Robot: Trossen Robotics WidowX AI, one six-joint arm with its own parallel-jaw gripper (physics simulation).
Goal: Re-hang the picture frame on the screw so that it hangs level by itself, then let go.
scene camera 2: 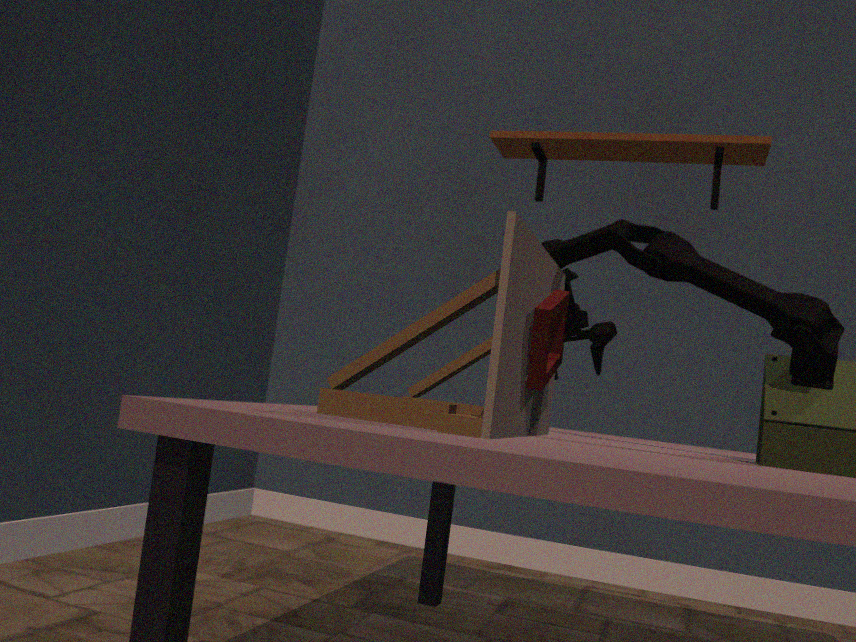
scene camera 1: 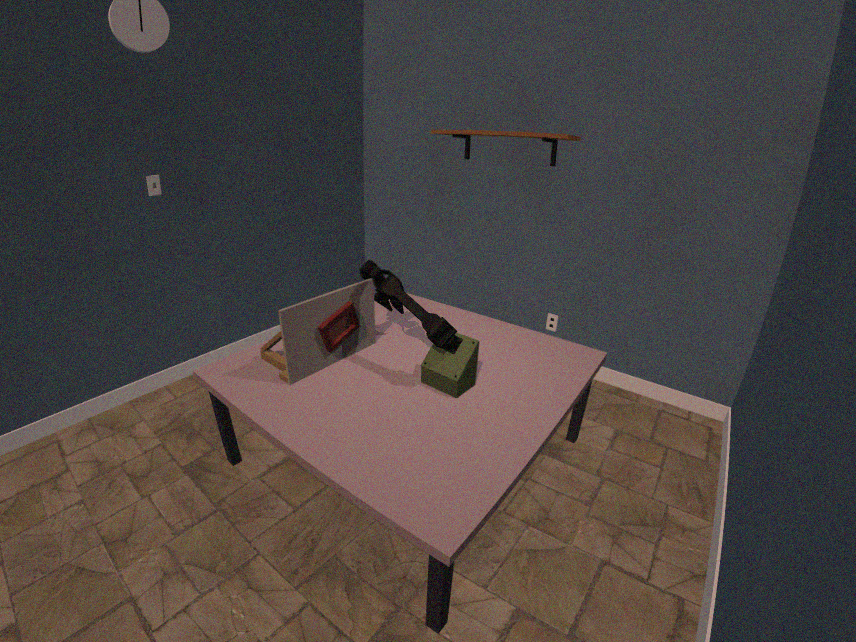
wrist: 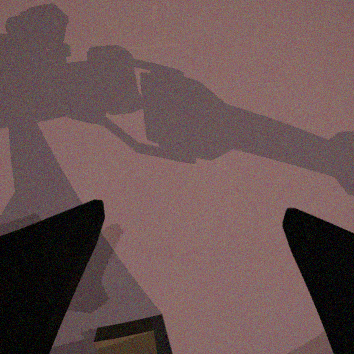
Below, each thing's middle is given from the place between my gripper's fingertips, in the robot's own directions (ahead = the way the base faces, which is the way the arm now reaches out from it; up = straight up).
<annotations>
The red picture frame (scene camera 1: 339, 326) is 20 mm behind my hand, 340 mm to the left of it and 40 mm above it. Also, from my hand: wooden prop base (scene camera 2: 447, 417): 140 mm ahead, 370 mm to the left.
</annotations>
